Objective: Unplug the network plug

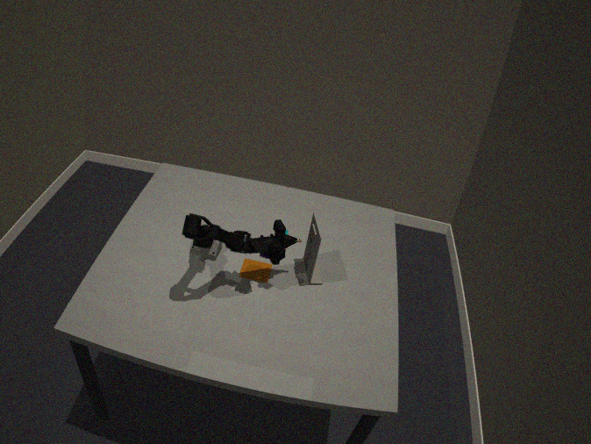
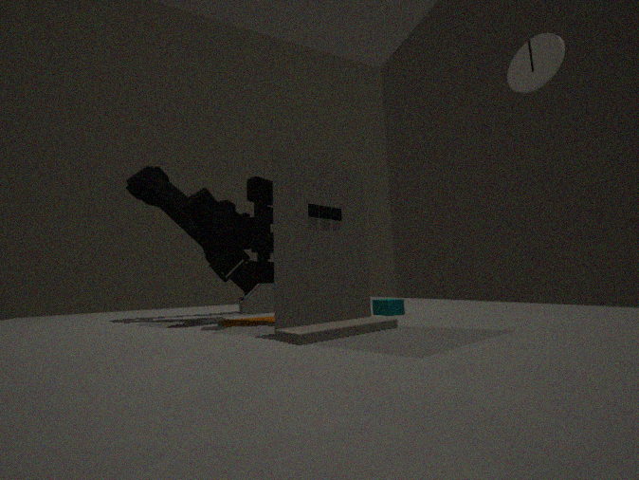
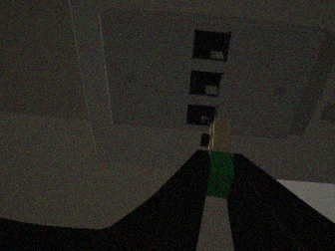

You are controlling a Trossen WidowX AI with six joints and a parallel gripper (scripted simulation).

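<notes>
My gripper tip is 130 mm past the orange marked square, 60 mm to the left of it and 160 mm above it. The rest, counted from my gripper tip: upright panel 70 mm ahead, 30 mm to the left, 50 mm below; then purple block 120 mm behind, 60 mm to the left, 150 mm below; then network plug right at my gripper tip.
</notes>
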